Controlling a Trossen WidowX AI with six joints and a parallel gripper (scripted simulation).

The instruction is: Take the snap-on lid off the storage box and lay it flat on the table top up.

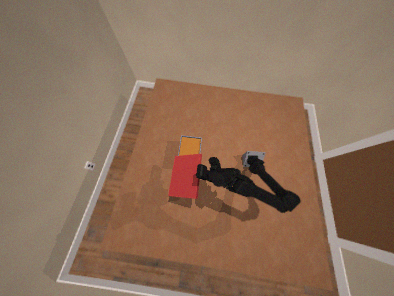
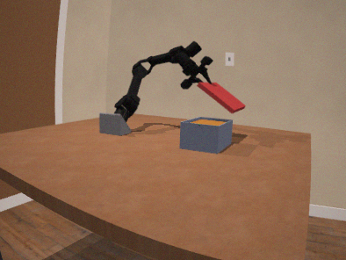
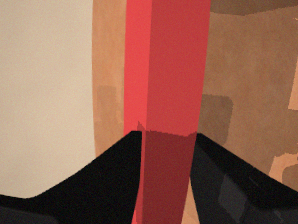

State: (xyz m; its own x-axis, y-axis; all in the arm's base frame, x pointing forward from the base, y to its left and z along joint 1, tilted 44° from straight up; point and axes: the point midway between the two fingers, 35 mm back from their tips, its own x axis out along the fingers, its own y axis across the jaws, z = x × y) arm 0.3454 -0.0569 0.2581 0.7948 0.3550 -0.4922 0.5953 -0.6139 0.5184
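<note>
Now: hand 90 mm short of the red lid, 60 mm above it and 10 mm to the left of it. Also, from my hand: blue-grey storage box (200 mm below, 190 mm to the right, 70 mm ahead).
</note>
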